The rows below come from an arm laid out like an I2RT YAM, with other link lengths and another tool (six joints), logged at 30 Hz.
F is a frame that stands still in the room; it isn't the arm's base.
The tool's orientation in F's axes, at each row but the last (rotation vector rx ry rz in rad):
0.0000 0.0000 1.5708
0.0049 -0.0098 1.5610
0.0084 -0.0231 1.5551
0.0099 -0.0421 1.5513
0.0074 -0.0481 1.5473
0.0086 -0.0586 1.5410
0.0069 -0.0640 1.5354
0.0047 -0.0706 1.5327
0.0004 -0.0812 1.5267
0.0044 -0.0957 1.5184
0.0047 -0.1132 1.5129
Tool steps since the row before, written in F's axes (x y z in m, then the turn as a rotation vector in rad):
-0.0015 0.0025 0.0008 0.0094 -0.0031 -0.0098
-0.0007 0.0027 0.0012 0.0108 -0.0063 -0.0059
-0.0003 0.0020 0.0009 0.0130 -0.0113 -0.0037
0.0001 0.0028 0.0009 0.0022 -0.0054 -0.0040
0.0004 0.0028 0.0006 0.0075 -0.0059 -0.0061
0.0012 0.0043 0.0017 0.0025 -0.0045 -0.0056
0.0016 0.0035 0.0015 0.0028 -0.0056 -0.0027
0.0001 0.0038 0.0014 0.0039 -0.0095 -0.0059
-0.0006 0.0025 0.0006 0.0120 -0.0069 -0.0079
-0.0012 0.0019 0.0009 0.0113 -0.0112 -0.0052
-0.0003 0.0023 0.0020 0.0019 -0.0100 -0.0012
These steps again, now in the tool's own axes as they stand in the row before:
0.0025 0.0015 0.0008 -0.0031 -0.0094 -0.0098
0.0027 0.0007 0.0012 -0.0062 -0.0108 -0.0059
0.0020 0.0003 0.0009 -0.0112 -0.0131 -0.0036
0.0028 -0.0001 0.0008 -0.0055 -0.0022 -0.0039
0.0028 -0.0003 0.0005 -0.0059 -0.0075 -0.0061
0.0044 -0.0011 0.0015 -0.0047 -0.0025 -0.0055
0.0036 -0.0015 0.0013 -0.0056 -0.0029 -0.0025
0.0039 0.0000 0.0012 -0.0096 -0.0040 -0.0056
0.0025 0.0007 0.0005 -0.0068 -0.0119 -0.0082
0.0019 0.0012 0.0008 -0.0109 -0.0116 -0.0052
0.0024 0.0003 0.0018 -0.0099 -0.0024 -0.0006

